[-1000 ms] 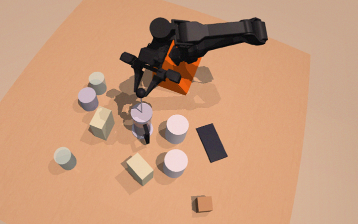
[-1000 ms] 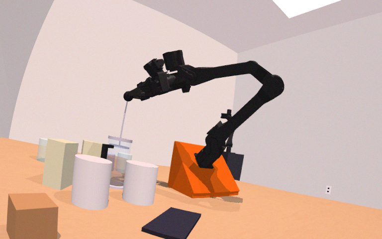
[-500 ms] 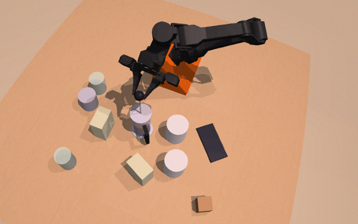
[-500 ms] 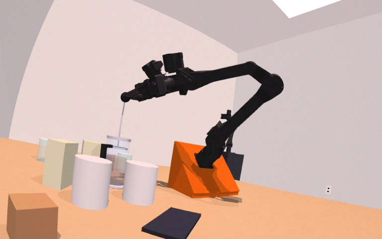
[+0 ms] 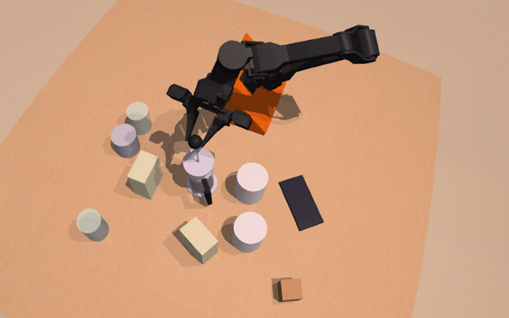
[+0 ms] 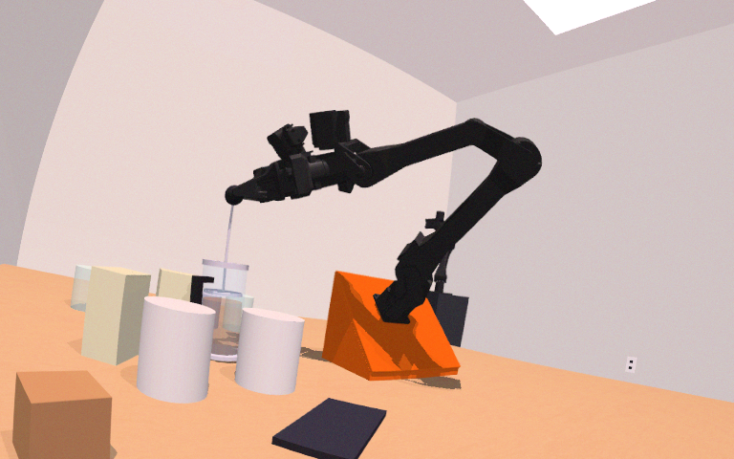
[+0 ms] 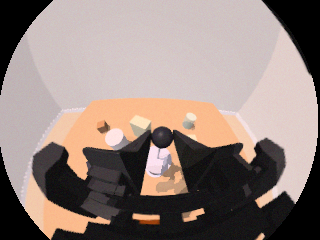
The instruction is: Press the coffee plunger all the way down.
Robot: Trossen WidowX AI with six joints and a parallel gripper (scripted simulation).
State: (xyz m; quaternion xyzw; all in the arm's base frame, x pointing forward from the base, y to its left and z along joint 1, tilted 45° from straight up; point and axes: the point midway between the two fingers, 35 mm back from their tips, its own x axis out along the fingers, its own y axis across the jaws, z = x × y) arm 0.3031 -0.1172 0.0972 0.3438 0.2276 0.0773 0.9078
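My gripper tip is 130 mm above the coffee press and 10 mm to the right of it. Round my gripper tip: brown cube: 320 mm to the left, 230 mm below, 170 mm ahead; dark slab: 280 mm to the left, 250 mm below, 80 mm behind.
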